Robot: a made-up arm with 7 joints.
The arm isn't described. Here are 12 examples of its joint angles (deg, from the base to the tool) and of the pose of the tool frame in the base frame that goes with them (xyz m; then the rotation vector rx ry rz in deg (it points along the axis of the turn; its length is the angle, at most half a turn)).
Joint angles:
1: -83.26 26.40 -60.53 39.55 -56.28 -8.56 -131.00
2: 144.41 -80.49 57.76 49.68 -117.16 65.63 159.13
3: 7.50 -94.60 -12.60 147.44 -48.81 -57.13 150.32
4: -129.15 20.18 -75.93 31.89 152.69 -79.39 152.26
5: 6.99 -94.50 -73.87 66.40 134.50 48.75 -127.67
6: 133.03 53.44 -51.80 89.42 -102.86 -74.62 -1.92
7: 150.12 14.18 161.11 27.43 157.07 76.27 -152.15
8: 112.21 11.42 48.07 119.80 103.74 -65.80 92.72
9: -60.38 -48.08 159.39 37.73 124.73 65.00 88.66
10: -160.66 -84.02 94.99 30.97 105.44 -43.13 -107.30
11: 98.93 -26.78 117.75 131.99 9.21 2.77 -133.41
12: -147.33 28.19 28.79 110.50 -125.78 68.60 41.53
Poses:
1: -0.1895 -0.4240 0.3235 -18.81 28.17 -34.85
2: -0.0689 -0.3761 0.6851 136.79 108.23 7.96
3: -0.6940 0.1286 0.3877 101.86 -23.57 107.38
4: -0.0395 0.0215 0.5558 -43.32 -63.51 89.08
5: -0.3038 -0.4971 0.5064 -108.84 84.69 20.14
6: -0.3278 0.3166 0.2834 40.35 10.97 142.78
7: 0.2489 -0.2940 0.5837 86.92 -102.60 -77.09
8: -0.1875 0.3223 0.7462 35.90 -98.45 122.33
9: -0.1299 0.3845 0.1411 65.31 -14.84 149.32
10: 0.2626 -0.2214 0.5614 -136.66 -47.85 -72.60
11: -0.1400 -0.5166 0.9650 -118.01 9.61 -43.88
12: -0.4489 -0.4752 0.6773 129.97 25.93 90.10
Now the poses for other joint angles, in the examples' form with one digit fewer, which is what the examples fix.
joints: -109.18 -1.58 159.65 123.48 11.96 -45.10 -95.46
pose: 0.084 0.100 1.082 72.7 -147.5 -2.5
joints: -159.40 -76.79 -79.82 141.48 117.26 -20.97 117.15
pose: 0.501 0.477 0.412 77.1 -42.4 13.4
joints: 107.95 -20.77 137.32 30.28 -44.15 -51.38 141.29
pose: 0.023 -0.505 0.468 -51.4 27.1 65.8
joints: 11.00 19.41 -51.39 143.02 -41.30 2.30 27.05
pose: 0.464 0.039 0.976 34.0 -130.9 -45.4
